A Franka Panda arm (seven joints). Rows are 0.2 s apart.
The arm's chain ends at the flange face. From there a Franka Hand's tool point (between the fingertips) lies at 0.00 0.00 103.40 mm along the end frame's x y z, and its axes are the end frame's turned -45 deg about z.
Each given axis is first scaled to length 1.
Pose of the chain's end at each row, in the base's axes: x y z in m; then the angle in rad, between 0 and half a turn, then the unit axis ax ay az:
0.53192 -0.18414 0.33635 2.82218 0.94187 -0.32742 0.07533
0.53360 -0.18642 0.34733 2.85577 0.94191 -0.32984 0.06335
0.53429 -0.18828 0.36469 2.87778 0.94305 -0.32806 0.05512
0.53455 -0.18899 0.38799 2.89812 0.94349 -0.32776 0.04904
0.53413 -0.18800 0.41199 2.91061 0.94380 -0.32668 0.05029
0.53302 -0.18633 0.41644 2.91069 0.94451 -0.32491 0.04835
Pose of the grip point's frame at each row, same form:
0.53559 -0.21969 0.23932 2.78900 0.99828 0.05810 0.00798
0.53607 -0.21811 0.24894 2.82916 0.99843 0.05583 0.00347
0.53601 -0.21738 0.26548 2.85578 0.99832 0.05789 0.00015
0.53581 -0.21578 0.28813 2.87920 0.99830 0.05832 -0.00151
0.53608 -0.21369 0.31185 2.88977 0.99823 0.05944 0.00207
0.53465 -0.21189 0.31626 2.89133 0.99812 0.06134 0.00029

